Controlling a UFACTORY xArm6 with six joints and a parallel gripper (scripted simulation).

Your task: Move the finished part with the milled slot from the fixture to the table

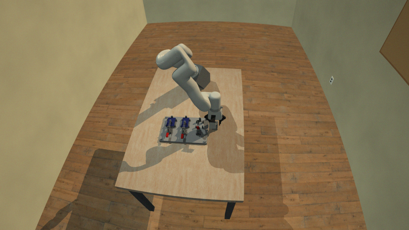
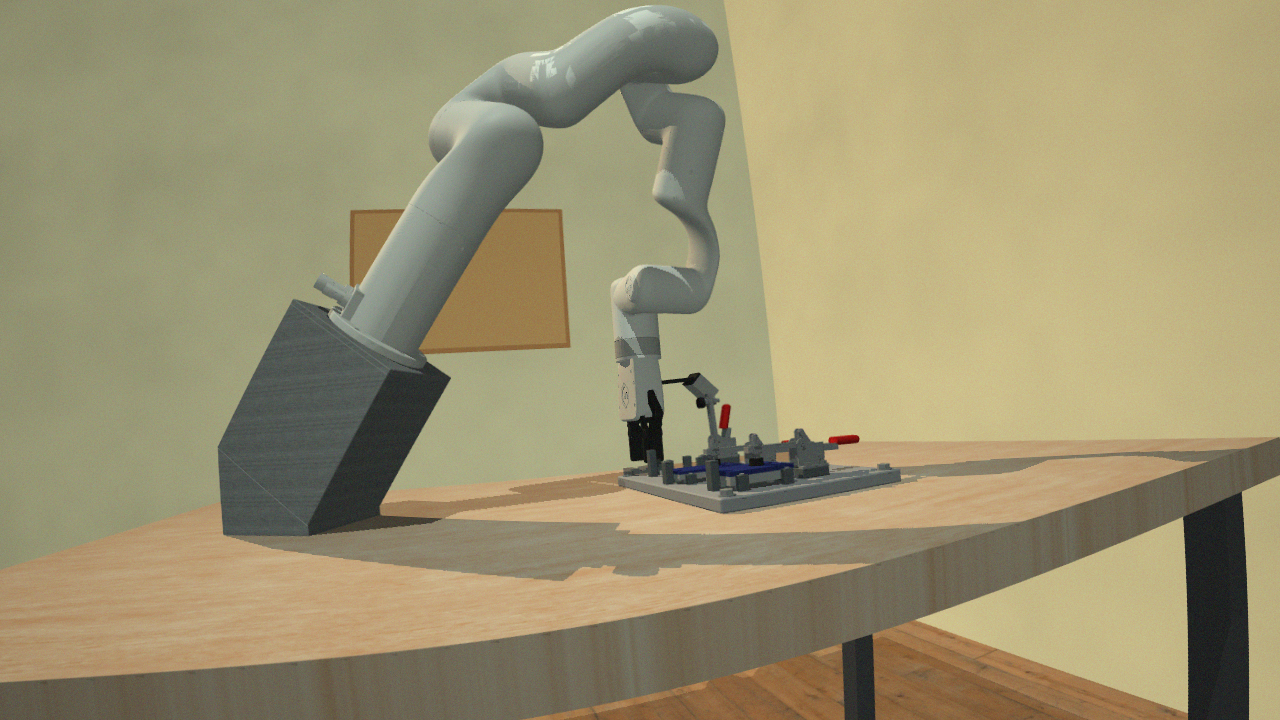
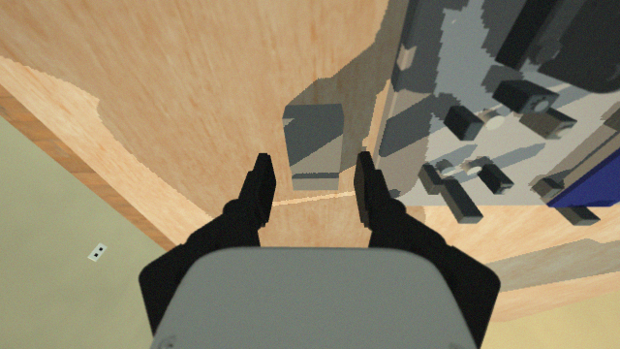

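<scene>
My gripper is now 10 mm past the grey part and 30 mm above it. Also, from my hand: fixture plate 20 mm behind, 230 mm to the right, 40 mm below; then blank 90 mm behind, 320 mm to the right, 20 mm below.
</scene>
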